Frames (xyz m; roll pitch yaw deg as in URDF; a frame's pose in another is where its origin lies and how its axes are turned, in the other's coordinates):
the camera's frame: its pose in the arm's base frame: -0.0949 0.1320 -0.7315 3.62 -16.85 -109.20
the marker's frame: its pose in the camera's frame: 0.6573 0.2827 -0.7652 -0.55 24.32 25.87
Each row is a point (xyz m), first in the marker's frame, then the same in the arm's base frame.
Working: the marker's frame: its pose in the arm's base frame: -0.0608 -0.7749 -1.2548 -4.72 7.57 -83.95

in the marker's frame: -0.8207 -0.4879 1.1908
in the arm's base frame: -0.5156 -0.1674 0.0695
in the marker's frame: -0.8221 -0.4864 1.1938
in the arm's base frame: -0.5140 -0.1663 0.0725
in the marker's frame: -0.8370 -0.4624 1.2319
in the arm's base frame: -0.4881 -0.1534 0.1102
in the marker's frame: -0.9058 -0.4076 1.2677
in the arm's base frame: -0.4376 -0.0836 0.1501
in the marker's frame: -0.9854 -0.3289 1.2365
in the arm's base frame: -0.3710 0.0078 0.1234
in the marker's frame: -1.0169 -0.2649 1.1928
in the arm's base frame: -0.3151 0.0515 0.0791
